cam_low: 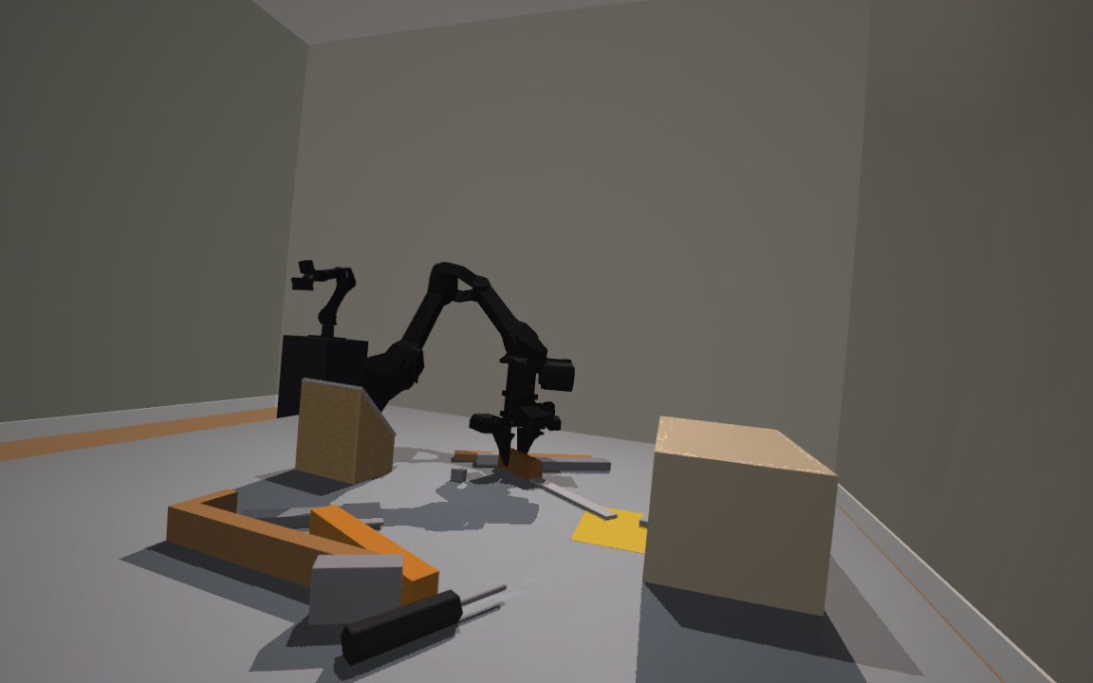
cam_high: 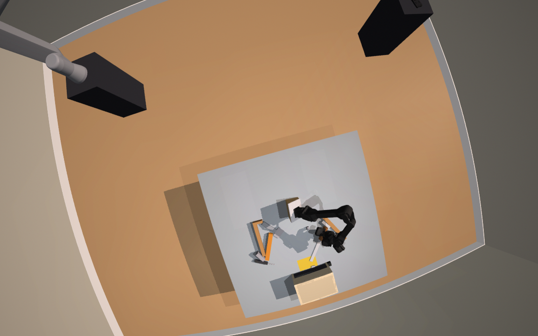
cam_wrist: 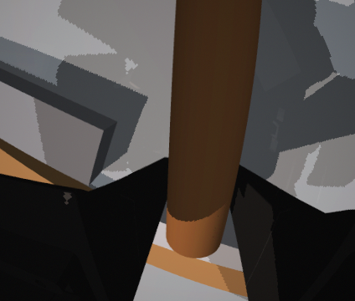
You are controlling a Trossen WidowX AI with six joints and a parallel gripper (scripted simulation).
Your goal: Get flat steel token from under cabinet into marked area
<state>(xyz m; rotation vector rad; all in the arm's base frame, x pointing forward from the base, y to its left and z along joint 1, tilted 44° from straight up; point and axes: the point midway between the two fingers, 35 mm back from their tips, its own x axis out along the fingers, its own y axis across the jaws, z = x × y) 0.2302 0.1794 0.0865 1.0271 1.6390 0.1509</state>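
My gripper tip is now 8 cm to the right of the orange stick and 1 cm past it. The rest, counted from my gripper tip: grey bar: 10 cm ahead, 9 cm to the left; then grey cube: 12 cm to the right, 5 cm behind; then flat grey token: 29 cm ahead, 14 cm to the right, 1 cm below.
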